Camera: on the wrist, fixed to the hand. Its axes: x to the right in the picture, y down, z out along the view.
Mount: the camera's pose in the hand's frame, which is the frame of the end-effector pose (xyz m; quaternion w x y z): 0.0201 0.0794 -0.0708 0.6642 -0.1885 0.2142 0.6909
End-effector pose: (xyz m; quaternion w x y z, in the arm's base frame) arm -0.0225 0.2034 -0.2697 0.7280 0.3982 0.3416 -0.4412
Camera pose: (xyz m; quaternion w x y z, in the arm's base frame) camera 0.0474 0.2817 -0.2965 0.7903 0.4578 0.1909 0.3596
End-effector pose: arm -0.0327 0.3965 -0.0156 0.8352 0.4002 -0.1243 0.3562
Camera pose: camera -0.0789 0.4939 -0.0056 0.4107 -0.0538 -0.2473 0.8759
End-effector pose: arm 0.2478 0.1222 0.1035 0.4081 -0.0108 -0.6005 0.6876
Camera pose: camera 0.2266 0.1959 0.0271 0.0774 0.6463 0.4336 -0.6232
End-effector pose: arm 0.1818 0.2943 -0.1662 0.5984 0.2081 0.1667 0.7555
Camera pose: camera 0.0752 0.2955 -0.1848 0.1210 0.0212 0.0473 -0.9913
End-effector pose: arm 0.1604 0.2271 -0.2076 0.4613 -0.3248 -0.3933 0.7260
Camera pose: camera 0.1793 0.2439 -0.3129 0.1722 0.7299 0.0749 -0.6572
